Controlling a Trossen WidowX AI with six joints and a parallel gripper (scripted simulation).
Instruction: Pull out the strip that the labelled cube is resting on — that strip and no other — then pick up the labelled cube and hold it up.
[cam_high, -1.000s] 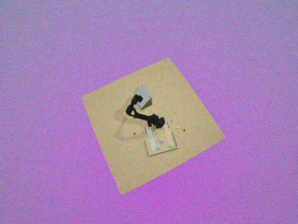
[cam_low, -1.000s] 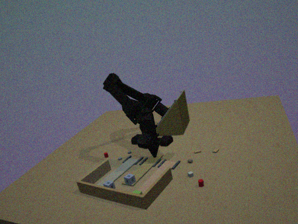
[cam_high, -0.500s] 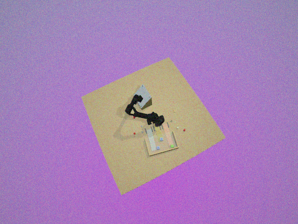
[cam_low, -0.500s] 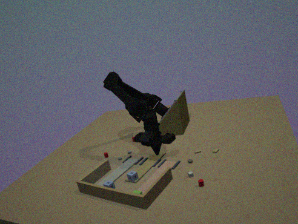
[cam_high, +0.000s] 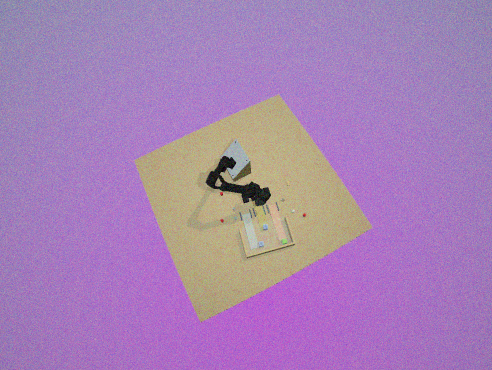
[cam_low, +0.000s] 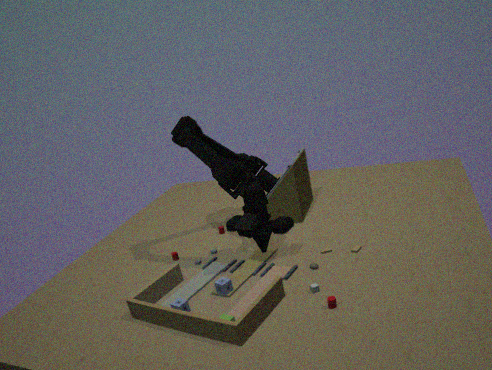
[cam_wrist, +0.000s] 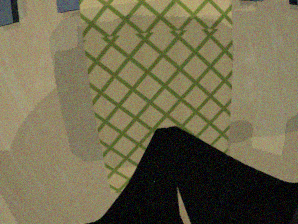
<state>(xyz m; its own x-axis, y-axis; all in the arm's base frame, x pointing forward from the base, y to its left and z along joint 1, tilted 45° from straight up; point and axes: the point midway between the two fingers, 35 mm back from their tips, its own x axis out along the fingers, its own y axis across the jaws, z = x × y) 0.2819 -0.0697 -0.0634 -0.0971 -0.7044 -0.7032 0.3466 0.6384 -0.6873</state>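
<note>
My gripper tip is now 9 cm short of the cross-hatched strip and 4 cm to the left of it.
</note>
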